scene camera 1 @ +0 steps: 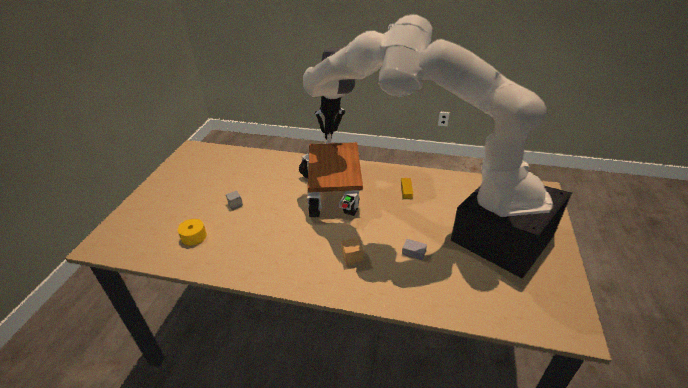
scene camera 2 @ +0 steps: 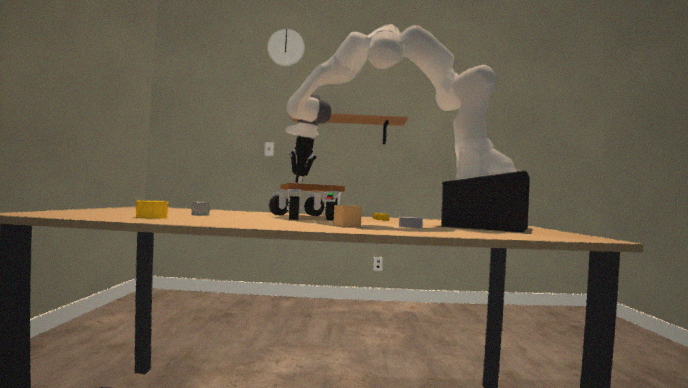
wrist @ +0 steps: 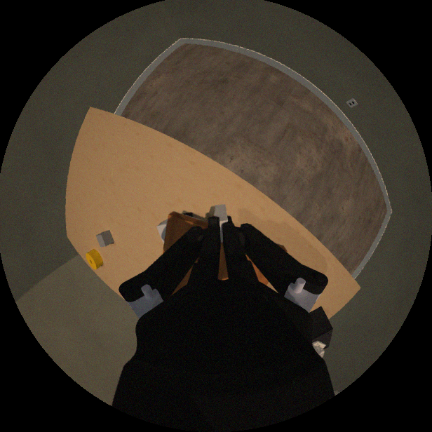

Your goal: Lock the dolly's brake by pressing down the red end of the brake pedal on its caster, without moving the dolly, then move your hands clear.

Labels:
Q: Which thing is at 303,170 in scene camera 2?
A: My gripper.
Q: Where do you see a dolly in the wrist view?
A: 171,229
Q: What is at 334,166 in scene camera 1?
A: A dolly.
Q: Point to a dolly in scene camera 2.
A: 279,205

